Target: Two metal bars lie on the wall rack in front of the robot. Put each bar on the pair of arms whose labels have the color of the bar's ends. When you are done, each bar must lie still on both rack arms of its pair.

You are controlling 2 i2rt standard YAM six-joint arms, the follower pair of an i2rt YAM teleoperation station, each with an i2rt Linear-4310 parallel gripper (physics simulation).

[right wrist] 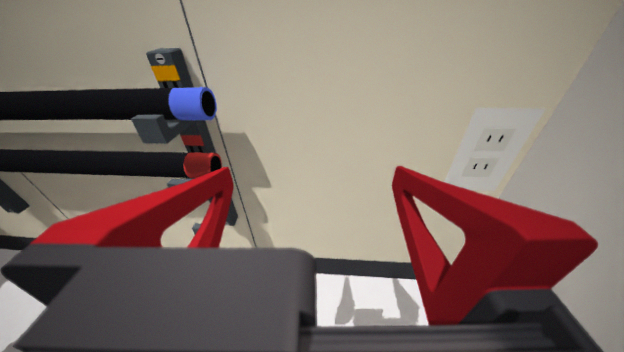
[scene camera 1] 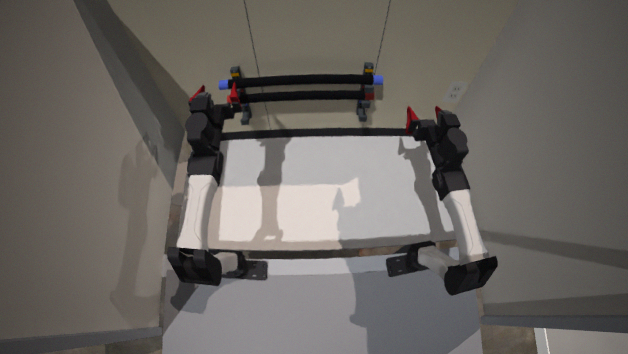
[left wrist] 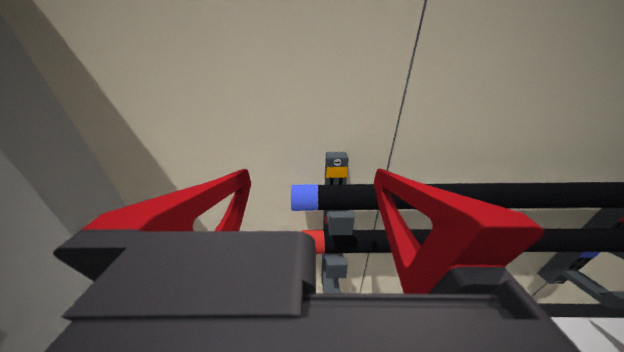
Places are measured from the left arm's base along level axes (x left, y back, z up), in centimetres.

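Pixels of known places: left gripper, fingertip midpoint: (scene camera 1: 219, 84) (left wrist: 312, 176); right gripper, fingertip midpoint: (right wrist: 312, 176) (scene camera 1: 422, 107); left arm's base, origin of the base link: (scene camera 1: 240, 269); right arm's base, origin of the base link: (scene camera 1: 412, 263).
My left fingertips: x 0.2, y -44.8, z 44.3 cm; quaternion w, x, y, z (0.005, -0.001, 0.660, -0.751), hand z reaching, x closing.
For each thing: its top centre in the pictures, then the offset to it from my left fingertips. "spot": a spot on its surface instead. Level surfaces: height alone.
- blue-ended black bar, middle of its top: (left wrist: 512, 184) (scene camera 1: 299, 76) dx -22.9, dy -6.0, dz -4.3 cm
- red-ended black bar, middle of its top: (left wrist: 480, 232) (right wrist: 33, 151) (scene camera 1: 299, 92) dx -22.6, dy -6.0, dz -11.8 cm
- blue label, surface spot: (left wrist: 590, 254) spot: dx -43.9, dy -7.9, dz -18.3 cm
- white table, its level: dz -43.1 cm
- wall outlet, surface spot: (right wrist: 495, 150) (scene camera 1: 457, 91) spot: dx -79.4, dy -10.5, dz -12.5 cm
The blue-ended black bar (scene camera 1: 300, 80) (left wrist: 500, 195) (right wrist: 75, 104) lies across the top pair of arms, below the orange labels. The red-ended black bar (scene camera 1: 300, 95) (left wrist: 575, 240) (right wrist: 90, 162) lies on the middle pair, whose labels are red. My left gripper (scene camera 1: 216, 92) (left wrist: 312, 176) is open near the bars' left ends; its fingers hold nothing. In the left wrist view the blue end shows between its fingers, and its body partly hides the red end. My right gripper (scene camera 1: 424, 111) (right wrist: 312, 176) is open and empty, to the right of the rack.
The lowest pair of rack arms holds no bar; its left arm (scene camera 1: 245, 118) and right arm (scene camera 1: 362, 115) sit above a dark wall strip (scene camera 1: 310, 132). A blue label (left wrist: 590, 254) shows at the right rail. A white table (scene camera 1: 300, 160) lies below. A wall outlet (scene camera 1: 455, 92) (right wrist: 495, 150) is at the right.
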